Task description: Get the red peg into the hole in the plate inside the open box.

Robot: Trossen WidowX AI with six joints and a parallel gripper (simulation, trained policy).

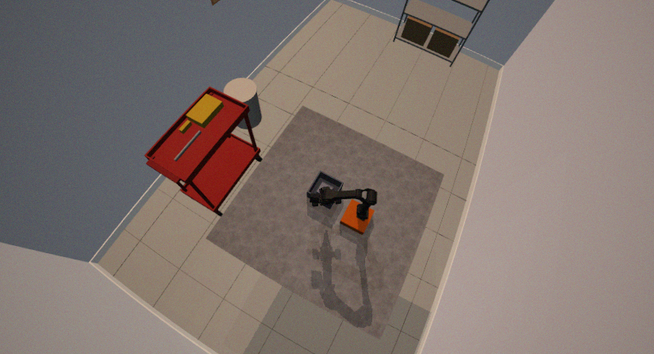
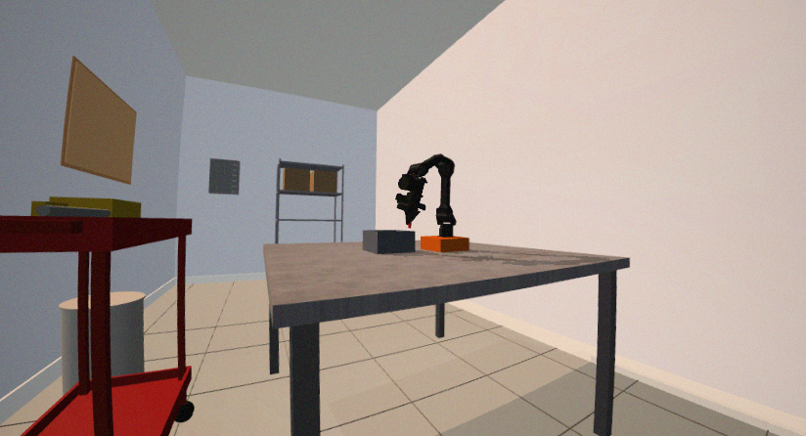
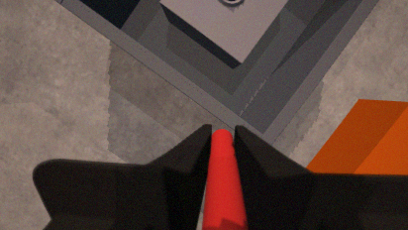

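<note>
My gripper tip is 60 mm short of the dark box, 90 mm to the left of it and 100 mm above it. Also, from my gripper tip: red peg 10 mm behind, 10 mm to the left, 20 mm above.
</note>
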